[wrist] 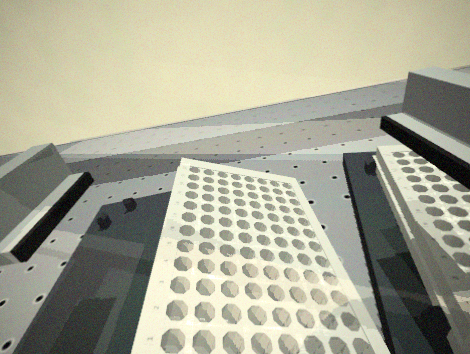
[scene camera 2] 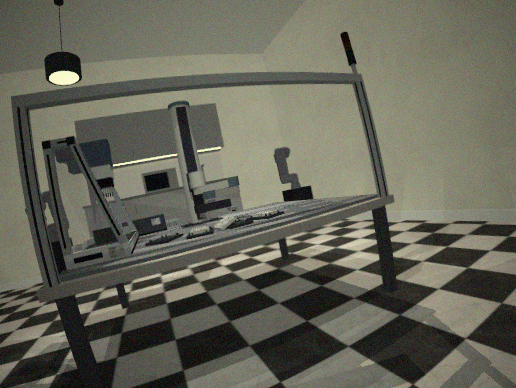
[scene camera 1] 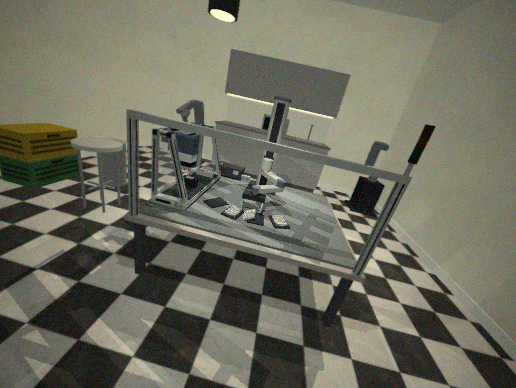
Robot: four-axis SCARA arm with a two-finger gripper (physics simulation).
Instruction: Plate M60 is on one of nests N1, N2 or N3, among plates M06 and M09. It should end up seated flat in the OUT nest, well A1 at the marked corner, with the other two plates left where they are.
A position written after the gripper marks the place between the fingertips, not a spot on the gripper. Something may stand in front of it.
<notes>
The gripper (wrist: 226,132) holds nothing. Further things: an OUT nest (wrist: 100,293) and a nest N2 (wrist: 405,310).
</notes>
